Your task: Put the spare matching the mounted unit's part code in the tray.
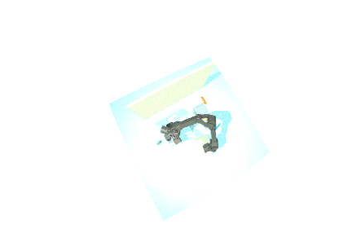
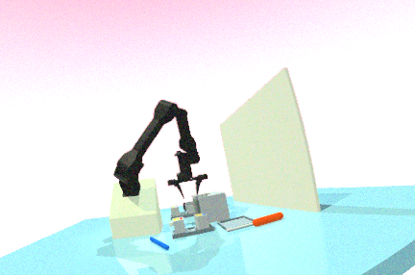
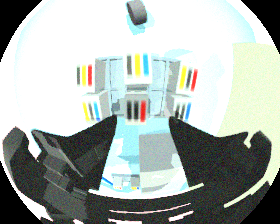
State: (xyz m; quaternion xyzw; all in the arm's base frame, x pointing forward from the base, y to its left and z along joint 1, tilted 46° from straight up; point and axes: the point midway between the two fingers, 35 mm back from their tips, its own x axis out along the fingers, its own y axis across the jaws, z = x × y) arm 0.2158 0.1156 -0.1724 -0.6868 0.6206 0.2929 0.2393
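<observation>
Right now the grey spare is 1 cm behind my gripper tip, 1 cm to the right of it and 4 cm below it. From my gripper tip the other things lie so: tray 14 cm ahead, 34 cm to the right, 8 cm below; then mounted unit 7 cm ahead, 15 cm to the right, 3 cm below; then tall beige panel 30 cm ahead, 12 cm to the right, 14 cm above.
</observation>
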